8 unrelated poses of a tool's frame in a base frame.
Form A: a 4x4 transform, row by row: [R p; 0 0 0 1], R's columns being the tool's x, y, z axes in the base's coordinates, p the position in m. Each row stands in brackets.
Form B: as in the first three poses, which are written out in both.
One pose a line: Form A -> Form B
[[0.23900, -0.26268, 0.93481, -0.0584], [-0.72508, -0.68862, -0.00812, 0.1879], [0.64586, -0.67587, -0.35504, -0.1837], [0, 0, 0, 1]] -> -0.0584, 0.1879, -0.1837, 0.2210, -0.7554, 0.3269, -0.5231
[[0.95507, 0.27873, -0.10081, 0.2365], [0.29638, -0.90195, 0.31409, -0.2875], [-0.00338, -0.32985, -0.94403, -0.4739], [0, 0, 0, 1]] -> 0.2365, -0.2875, -0.4739, 0.1651, -0.9748, -0.1475, 0.0267
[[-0.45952, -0.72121, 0.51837, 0.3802], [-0.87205, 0.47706, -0.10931, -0.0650], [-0.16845, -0.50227, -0.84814, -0.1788], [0, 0, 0, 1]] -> 0.3802, -0.0650, -0.1788, 0.2058, -0.4774, 0.8344, -0.1832
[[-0.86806, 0.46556, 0.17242, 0.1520], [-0.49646, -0.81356, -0.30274, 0.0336], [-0.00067, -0.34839, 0.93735, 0.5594], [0, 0, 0, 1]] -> 0.1520, 0.0336, 0.5594, 0.2528, -0.0451, 0.1711, -0.9512
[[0.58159, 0.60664, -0.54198, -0.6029], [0.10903, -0.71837, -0.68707, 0.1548], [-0.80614, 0.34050, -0.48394, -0.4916], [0, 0, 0, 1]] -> -0.6029, 0.1548, -0.4916, 0.3079, 0.8343, 0.2145, -0.4040
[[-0.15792, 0.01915, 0.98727, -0.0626], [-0.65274, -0.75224, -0.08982, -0.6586], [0.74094, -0.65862, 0.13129, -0.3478], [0, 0, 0, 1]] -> -0.0626, -0.6586, -0.3478, 0.2351, -0.6048, 0.2619, -0.7144
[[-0.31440, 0.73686, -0.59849, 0.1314], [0.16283, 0.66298, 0.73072, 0.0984], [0.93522, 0.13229, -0.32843, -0.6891], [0, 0, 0, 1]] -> 0.1314, 0.0984, -0.6891, 0.5050, -0.2962, -0.7592, -0.2842
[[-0.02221, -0.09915, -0.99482, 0.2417], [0.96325, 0.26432, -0.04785, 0.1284], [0.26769, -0.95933, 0.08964, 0.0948], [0, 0, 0, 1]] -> 0.2417, 0.1284, 0.0948, 0.5770, -0.3949, -0.5470, 0.4603
